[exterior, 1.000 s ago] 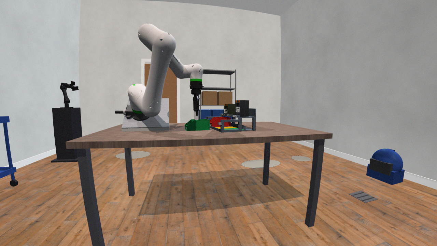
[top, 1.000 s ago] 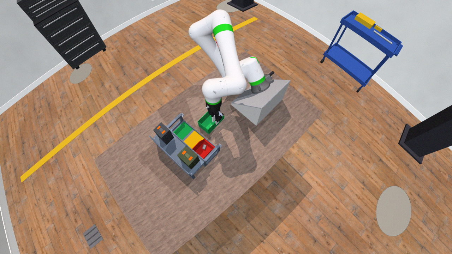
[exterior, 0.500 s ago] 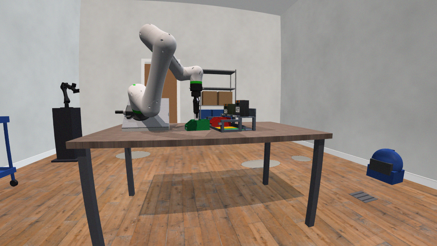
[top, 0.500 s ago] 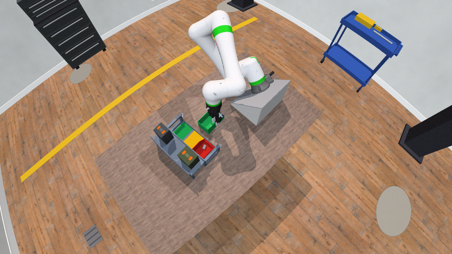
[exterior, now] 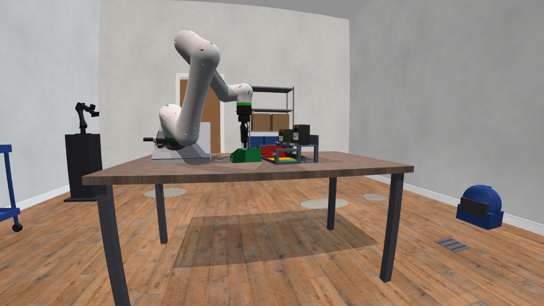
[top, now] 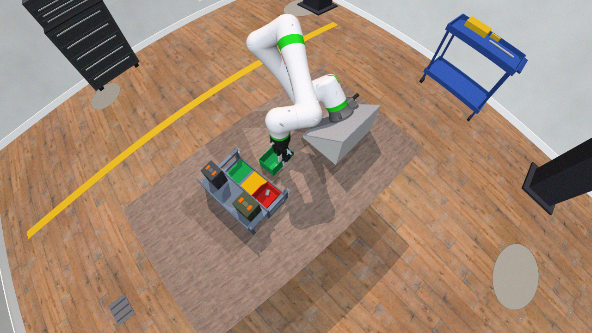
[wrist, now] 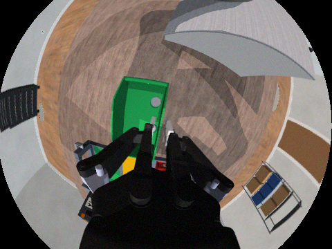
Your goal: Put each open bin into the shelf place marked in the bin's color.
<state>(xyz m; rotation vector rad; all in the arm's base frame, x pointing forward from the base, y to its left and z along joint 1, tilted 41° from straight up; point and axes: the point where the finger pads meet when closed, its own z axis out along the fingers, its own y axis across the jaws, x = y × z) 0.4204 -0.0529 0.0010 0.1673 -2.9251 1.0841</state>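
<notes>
My hand is 50 mm to the left of the green bin and 40 mm above it. Round my hand: red bin (210 mm ahead, 90 mm to the left, 30 mm below).
</notes>
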